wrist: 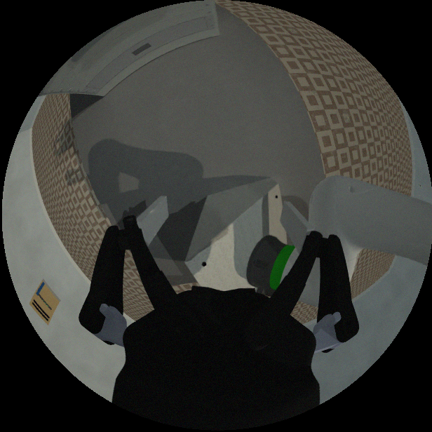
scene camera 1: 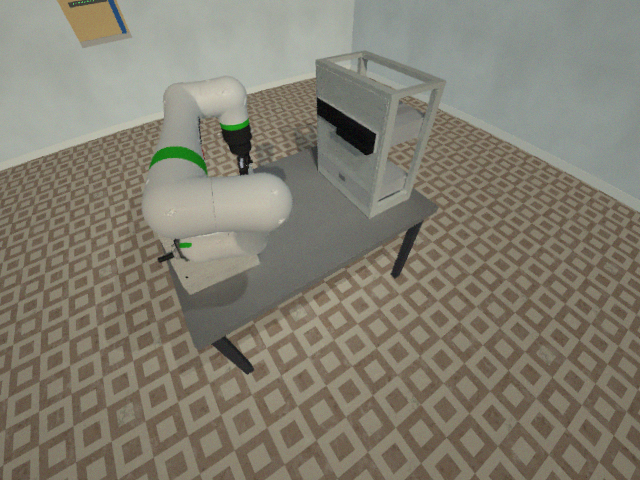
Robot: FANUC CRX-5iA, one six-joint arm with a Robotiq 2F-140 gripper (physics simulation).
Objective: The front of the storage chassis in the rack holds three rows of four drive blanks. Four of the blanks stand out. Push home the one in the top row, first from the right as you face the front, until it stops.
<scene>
In view: my gripper [wrist: 224,208] and a grey rack [scene camera 1: 358,119].
</scene>
